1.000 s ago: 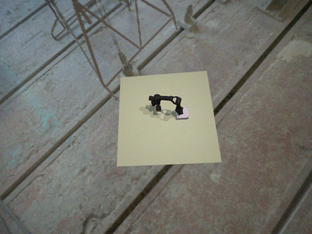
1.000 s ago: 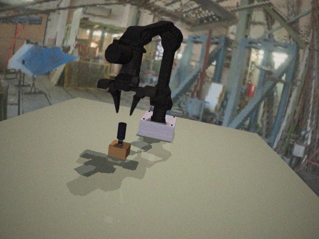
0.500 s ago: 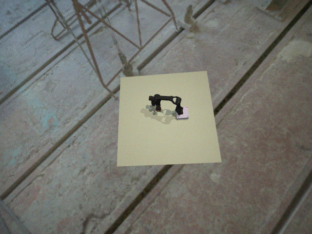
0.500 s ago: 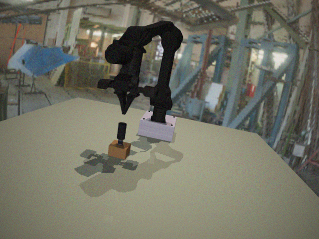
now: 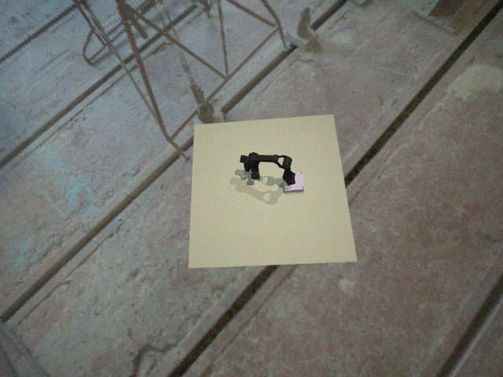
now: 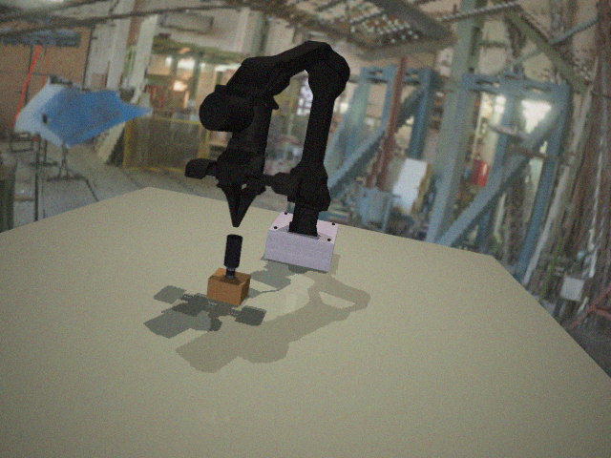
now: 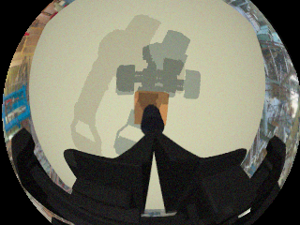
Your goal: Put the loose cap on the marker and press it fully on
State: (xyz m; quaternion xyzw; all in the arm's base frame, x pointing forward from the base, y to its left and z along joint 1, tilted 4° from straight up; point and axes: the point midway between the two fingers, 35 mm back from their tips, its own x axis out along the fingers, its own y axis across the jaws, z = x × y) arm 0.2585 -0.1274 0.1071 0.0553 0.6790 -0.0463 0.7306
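Right now my gripper tip is 40 mm above the black cap. Also, from my gripper tip: orange holder block: 110 mm below.
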